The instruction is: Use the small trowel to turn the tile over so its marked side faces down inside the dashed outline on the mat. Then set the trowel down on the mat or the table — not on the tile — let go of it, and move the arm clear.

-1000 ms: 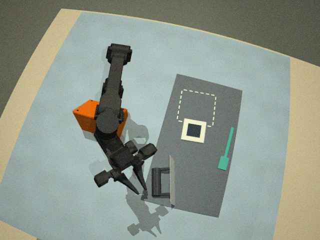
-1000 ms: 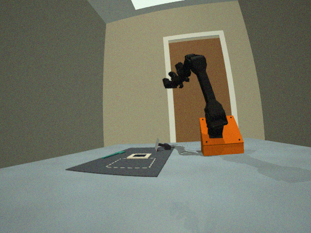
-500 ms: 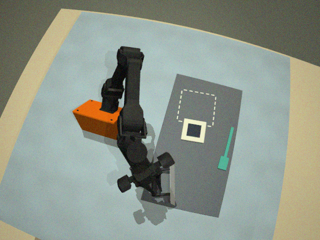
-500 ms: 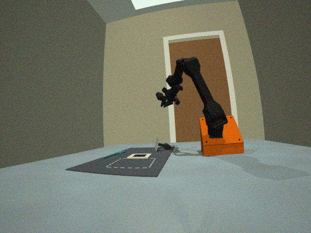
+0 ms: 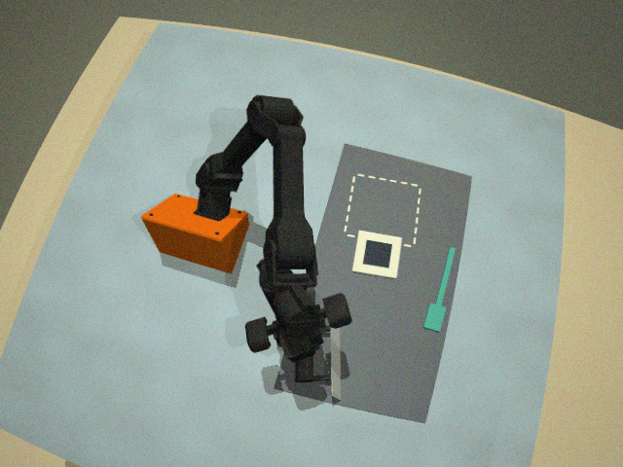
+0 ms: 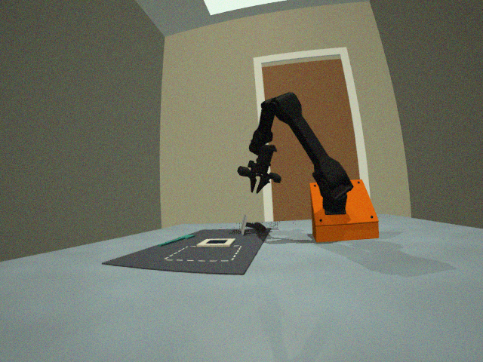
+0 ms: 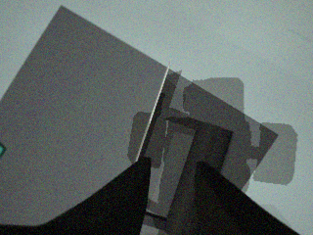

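Right now my gripper tip is 2 cm short of the trowel, 1 cm to the right of it and 14 cm above it. The rest, counted from my gripper tip: tile: 7 cm ahead, 30 cm to the left, 16 cm below; teal tool: 23 cm ahead, 24 cm to the left, 16 cm below; dark mat: 9 cm ahead, 26 cm to the left, 19 cm below.
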